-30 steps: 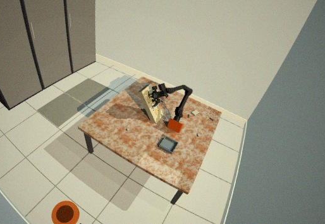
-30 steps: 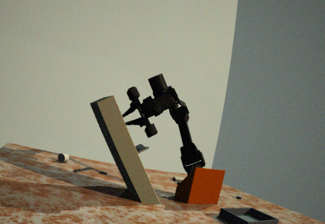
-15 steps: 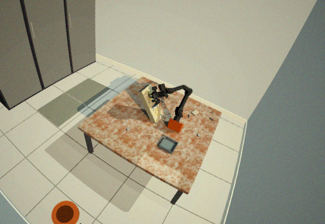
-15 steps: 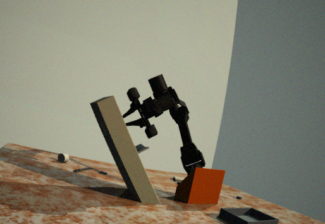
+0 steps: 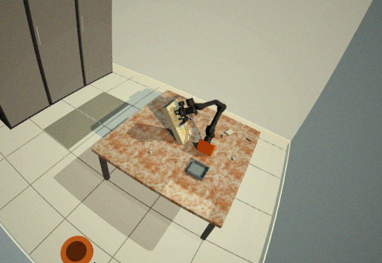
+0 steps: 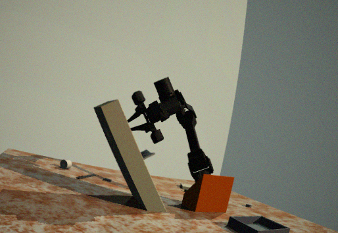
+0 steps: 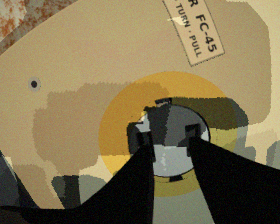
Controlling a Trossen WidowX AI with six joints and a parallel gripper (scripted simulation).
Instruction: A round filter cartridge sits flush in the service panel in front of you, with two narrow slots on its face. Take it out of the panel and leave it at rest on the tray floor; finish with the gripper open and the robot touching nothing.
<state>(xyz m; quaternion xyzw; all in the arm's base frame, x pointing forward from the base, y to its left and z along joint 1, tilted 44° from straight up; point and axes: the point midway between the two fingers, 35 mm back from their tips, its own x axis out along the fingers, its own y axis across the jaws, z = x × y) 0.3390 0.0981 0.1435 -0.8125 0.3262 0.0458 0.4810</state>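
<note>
My gripper tip is now 20 mm short of the round grey filter cartridge and 10 mm above it. Round my gripper tip: tan service panel 30 mm behind, 90 mm below; then dark tray 400 mm behind, 320 mm to the left, 250 mm below.
</note>
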